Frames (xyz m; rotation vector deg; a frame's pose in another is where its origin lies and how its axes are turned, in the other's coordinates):
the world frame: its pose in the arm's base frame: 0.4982 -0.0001 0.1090 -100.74 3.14 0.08
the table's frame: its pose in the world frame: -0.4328 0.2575 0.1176 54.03 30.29 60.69
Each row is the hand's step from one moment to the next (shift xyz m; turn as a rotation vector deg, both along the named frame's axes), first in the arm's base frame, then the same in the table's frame.
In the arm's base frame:
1: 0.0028 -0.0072 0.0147 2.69 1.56 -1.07
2: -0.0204 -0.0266 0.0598 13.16 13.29 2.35
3: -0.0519 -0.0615 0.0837 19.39 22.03 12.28
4: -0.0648 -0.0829 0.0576 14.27 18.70 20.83
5: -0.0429 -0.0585 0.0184 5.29 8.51 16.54
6: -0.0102 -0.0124 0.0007 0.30 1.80 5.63
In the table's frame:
1: -0.0114 -0.0119 0.0021 1.84 0.34 2.71
2: -0.0593 -0.0309 -0.0151 1.37 3.96 18.38
3: -0.0891 -0.0522 -0.0530 -6.33 5.09 30.76
4: -0.0677 -0.0555 -0.0820 -15.72 2.10 27.12
5: -0.0264 -0.0336 -0.0615 -14.07 -0.69 13.25
6: -0.0031 -0.0056 -0.0147 -5.24 -0.42 2.72

